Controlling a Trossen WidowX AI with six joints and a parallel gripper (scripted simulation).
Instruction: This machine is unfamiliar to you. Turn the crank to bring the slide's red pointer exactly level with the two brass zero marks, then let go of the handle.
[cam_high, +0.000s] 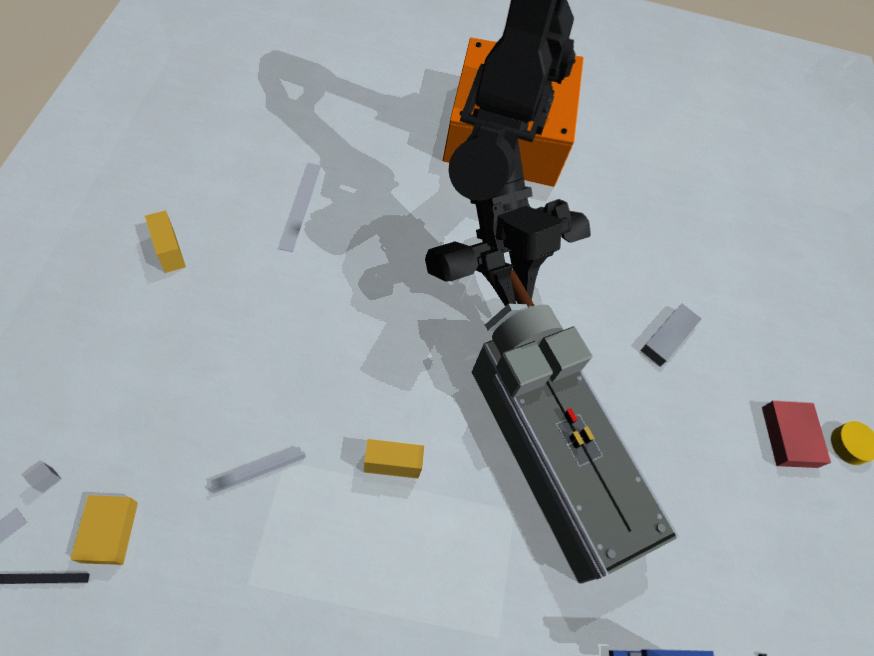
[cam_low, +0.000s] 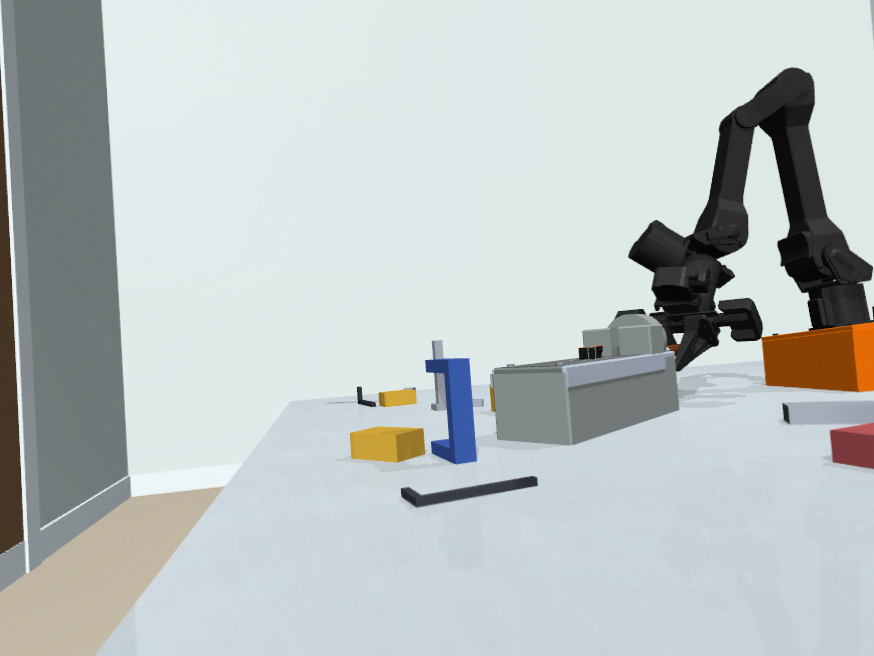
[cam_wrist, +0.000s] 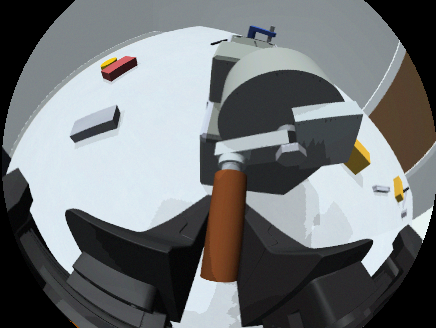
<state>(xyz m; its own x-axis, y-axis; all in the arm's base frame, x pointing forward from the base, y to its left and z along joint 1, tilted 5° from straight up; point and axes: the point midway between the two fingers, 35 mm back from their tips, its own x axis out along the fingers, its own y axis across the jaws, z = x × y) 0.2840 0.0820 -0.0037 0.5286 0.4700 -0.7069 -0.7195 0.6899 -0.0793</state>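
My gripper tip is 12 cm short of the red pointer, 9 cm to the right of it and 3 cm below it. The rest, counted from my gripper tip: brown handle: 1 cm behind, 1 cm to the right, 2 cm above; grey block: 8 cm behind, 19 cm to the left, 4 cm below; blue clamp: 30 cm ahead, 24 cm to the left.
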